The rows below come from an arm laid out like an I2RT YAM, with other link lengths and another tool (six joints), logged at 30 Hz.
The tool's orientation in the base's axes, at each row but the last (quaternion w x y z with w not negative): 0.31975 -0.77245 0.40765 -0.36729; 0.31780 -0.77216 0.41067 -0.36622; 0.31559 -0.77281 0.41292 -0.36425; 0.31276 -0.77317 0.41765 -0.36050; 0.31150 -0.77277 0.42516 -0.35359; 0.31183 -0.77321 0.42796 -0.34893; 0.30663 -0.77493 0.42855 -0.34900; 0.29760 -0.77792 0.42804 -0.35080; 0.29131 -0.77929 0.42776 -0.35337; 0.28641 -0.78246 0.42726 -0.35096
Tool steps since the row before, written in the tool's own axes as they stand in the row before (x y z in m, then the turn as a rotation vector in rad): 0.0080 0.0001 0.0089 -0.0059 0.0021 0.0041; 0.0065 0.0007 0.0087 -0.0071 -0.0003 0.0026; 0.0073 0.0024 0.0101 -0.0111 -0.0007 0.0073; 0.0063 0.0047 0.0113 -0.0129 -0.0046 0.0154; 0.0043 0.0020 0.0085 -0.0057 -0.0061 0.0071; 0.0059 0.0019 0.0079 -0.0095 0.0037 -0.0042; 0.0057 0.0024 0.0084 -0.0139 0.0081 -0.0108; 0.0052 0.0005 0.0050 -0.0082 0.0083 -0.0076; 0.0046 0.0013 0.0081 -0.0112 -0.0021 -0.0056; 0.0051 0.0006 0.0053 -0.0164 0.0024 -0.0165
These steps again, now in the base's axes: 0.0105 -0.0052 -0.0023 0.0002 0.0049 -0.0056; 0.0095 -0.0043 -0.0032 -0.0005 0.0068 -0.0033; 0.0102 -0.0056 -0.0051 0.0019 0.0113 -0.0067; 0.0097 -0.0056 -0.0080 0.0095 0.0161 -0.0086; 0.0077 -0.0031 -0.0051 0.0062 0.0090 -0.0008; 0.0078 -0.0046 -0.0043 -0.0087 0.0060 -0.0031; 0.0079 -0.0046 -0.0050 -0.0177 0.0067 -0.0040; 0.0058 -0.0040 -0.0018 -0.0131 0.0021 -0.0043; 0.0076 -0.0034 -0.0043 -0.0078 0.0099 0.0015; 0.0059 -0.0039 -0.0020 -0.0206 0.0107 0.0029
